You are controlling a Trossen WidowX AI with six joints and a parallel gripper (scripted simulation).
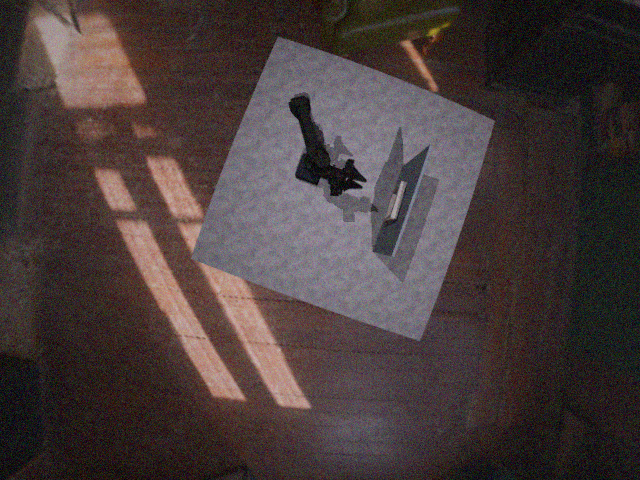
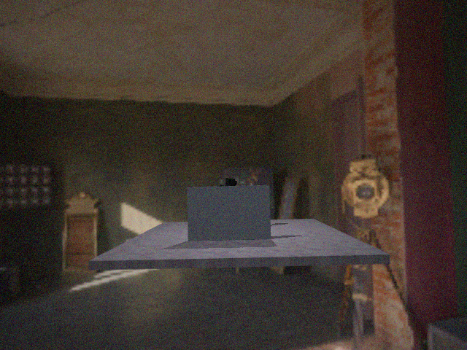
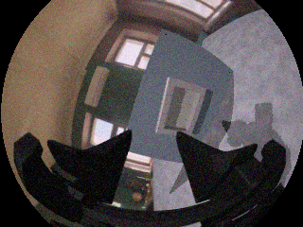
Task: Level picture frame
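My gripper tip is 170 mm short of the picture frame, 30 mm to the right of it and 90 mm above it. From my gripper tip the other things lie so: wall panel (180 mm ahead, 40 mm to the left, 100 mm below).
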